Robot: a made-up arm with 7 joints.
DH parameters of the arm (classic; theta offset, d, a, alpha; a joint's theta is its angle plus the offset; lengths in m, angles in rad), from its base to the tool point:
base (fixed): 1.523 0 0.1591 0
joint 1: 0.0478 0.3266 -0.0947 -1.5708
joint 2: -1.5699 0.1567 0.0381 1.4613
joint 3: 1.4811 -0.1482 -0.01 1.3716
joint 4: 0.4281 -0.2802 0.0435 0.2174
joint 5: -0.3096 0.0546 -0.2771 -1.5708
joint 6: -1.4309 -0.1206 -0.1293 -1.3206
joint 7: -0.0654 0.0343 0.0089 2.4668
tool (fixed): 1.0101 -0.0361 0 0
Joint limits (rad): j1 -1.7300..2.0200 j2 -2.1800..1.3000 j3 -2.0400..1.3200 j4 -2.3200..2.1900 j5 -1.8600..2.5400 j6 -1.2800..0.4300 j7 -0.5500..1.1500
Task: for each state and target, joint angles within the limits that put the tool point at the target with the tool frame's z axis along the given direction. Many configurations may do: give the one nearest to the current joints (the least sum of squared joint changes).
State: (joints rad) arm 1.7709 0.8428 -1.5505 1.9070 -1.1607 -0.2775 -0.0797
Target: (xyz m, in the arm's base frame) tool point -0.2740 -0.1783 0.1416 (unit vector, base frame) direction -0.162 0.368 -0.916
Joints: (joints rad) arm 1.5795 0.2612 -1.2284 1.9052 -1.1458 -0.4363 0.1933
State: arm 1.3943 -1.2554 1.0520 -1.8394 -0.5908 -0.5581 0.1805
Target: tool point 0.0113 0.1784 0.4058 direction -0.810 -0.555 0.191
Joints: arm 2.0103 -2.0333 0.8719 -1.2864 -1.0650 -1.2800 0.5651
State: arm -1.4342 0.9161 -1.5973 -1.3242 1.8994 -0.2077 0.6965
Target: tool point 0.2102 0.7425 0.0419 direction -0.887 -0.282 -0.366
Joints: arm -1.6769 0.5738 -1.7610 -1.6848 1.2539 0.3346 0.8669
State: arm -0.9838 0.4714 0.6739 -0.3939 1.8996 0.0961 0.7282
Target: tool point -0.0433 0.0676 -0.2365 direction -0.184 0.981 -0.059
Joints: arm -0.5849 0.7126 0.9622 -0.1048 2.0986 0.3900 1.0028
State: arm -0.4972 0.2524 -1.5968 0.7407 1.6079 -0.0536 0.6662
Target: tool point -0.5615 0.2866 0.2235 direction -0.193 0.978 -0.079
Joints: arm -0.0903 0.6091 -0.9171 0.7926 1.7457 -0.3360 0.3148
